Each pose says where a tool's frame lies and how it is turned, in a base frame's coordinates. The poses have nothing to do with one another.
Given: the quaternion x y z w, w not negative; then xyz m.
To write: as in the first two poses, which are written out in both.
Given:
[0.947 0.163 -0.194 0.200 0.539 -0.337 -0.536]
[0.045 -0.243 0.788 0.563 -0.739 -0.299 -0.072]
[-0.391 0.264 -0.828 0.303 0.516 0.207 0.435]
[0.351 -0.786 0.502 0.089 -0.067 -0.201 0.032]
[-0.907 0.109 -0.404 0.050 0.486 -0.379 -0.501]
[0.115 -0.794 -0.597 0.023 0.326 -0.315 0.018]
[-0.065 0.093 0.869 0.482 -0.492 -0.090 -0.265]
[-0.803 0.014 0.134 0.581 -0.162 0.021 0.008]
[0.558 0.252 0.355 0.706 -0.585 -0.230 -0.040]
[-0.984 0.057 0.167 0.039 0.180 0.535 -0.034]
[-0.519 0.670 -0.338 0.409 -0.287 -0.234 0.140]
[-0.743 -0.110 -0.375 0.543 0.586 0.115 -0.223]
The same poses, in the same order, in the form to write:
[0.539 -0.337 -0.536 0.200 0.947 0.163 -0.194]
[-0.739 -0.299 -0.072 0.563 0.045 -0.243 0.788]
[0.516 0.207 0.435 0.303 -0.391 0.264 -0.828]
[-0.067 -0.201 0.032 0.089 0.351 -0.786 0.502]
[0.486 -0.379 -0.501 0.050 -0.907 0.109 -0.404]
[0.326 -0.315 0.018 0.023 0.115 -0.794 -0.597]
[-0.492 -0.090 -0.265 0.482 -0.065 0.093 0.869]
[-0.162 0.021 0.008 0.581 -0.803 0.014 0.134]
[-0.585 -0.230 -0.040 0.706 0.558 0.252 0.355]
[0.180 0.535 -0.034 0.039 -0.984 0.057 0.167]
[-0.287 -0.234 0.140 0.409 -0.519 0.670 -0.338]
[0.586 0.115 -0.223 0.543 -0.743 -0.110 -0.375]

